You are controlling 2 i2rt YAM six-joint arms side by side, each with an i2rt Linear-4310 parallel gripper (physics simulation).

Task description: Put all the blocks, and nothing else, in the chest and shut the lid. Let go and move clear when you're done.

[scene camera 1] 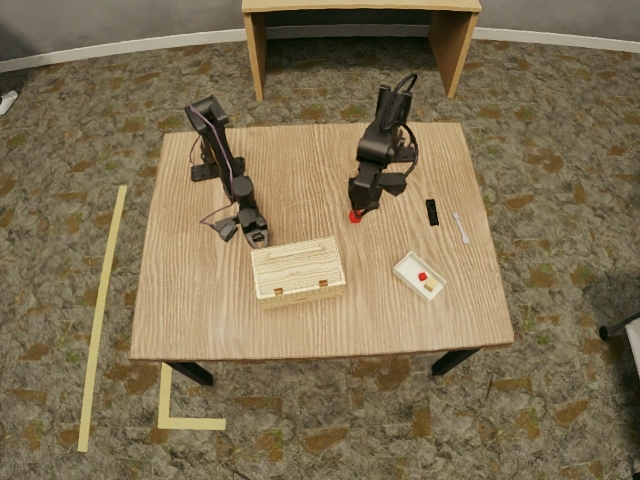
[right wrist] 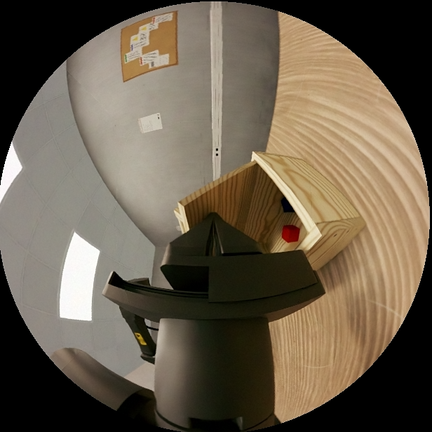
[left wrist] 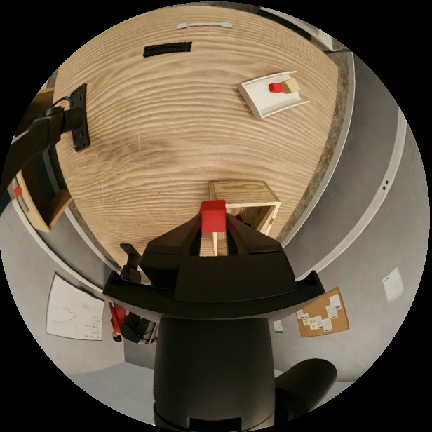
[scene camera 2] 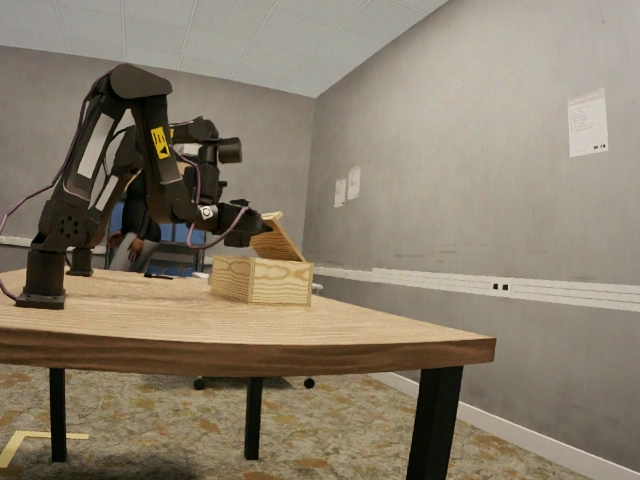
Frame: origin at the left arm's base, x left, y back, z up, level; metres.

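Seen in the pictures: left gripper, between the fingertips: (scene camera 1: 356, 214); right gripper, between the fingertips: (scene camera 1: 265, 257) (scene camera 2: 271, 230); left arm's base, origin of its link: (scene camera 2: 80, 273); right arm's base, origin of its link: (scene camera 1: 217, 170) (scene camera 2: 43, 299).
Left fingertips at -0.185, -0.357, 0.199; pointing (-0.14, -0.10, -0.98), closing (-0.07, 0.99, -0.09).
Pixels of each thing's top centre, then the offset from my left fingertips to it, as dx, dy, dz.
- wooden chest, centre of its top: (scene camera 2: 259, 258) (scene camera 1: 297, 266) -0.183, -0.101, -0.099
- small red block, centre of its top: (scene camera 1: 423, 275) +0.205, -0.136, -0.175
- tan block, centre of its top: (scene camera 1: 432, 282) +0.226, -0.168, -0.165
- open white tray, centre of its top: (scene camera 1: 420, 274) +0.194, -0.138, -0.163
- black bar, centre of its top: (scene camera 2: 158, 273) (scene camera 1: 433, 210) +0.291, +0.098, -0.183
- thin grey tool, centre of its top: (scene camera 1: 461, 227) +0.379, +0.029, -0.192
The wooden chest (scene camera 1: 305, 299) (scene camera 2: 279, 281) (left wrist: 242, 191) (right wrist: 320, 190) has its lid (scene camera 1: 299, 266) (scene camera 2: 278, 241) tilted partly open. My right gripper (scene camera 1: 260, 244) (scene camera 2: 269, 228) (right wrist: 213, 216) is shut and empty, its tips at the underside of the raised lid. A red block (right wrist: 290, 233) and a dark block (right wrist: 287, 204) lie inside. My left gripper (scene camera 1: 355, 211) (left wrist: 213, 217) is shut on a red block (scene camera 1: 354, 218) (left wrist: 213, 215), above the table to the right of the chest in scene camera 1. A small red block (scene camera 1: 422, 276) (left wrist: 275, 87) and a tan block (scene camera 1: 430, 284) (left wrist: 291, 86) sit in a white tray.
The open white tray (scene camera 1: 412, 267) (left wrist: 259, 101) lies to the right of the chest in scene camera 1. A black bar (scene camera 1: 432, 212) (left wrist: 167, 48) and a thin grey tool (scene camera 1: 461, 228) (left wrist: 205, 25) lie near the table's right edge there.
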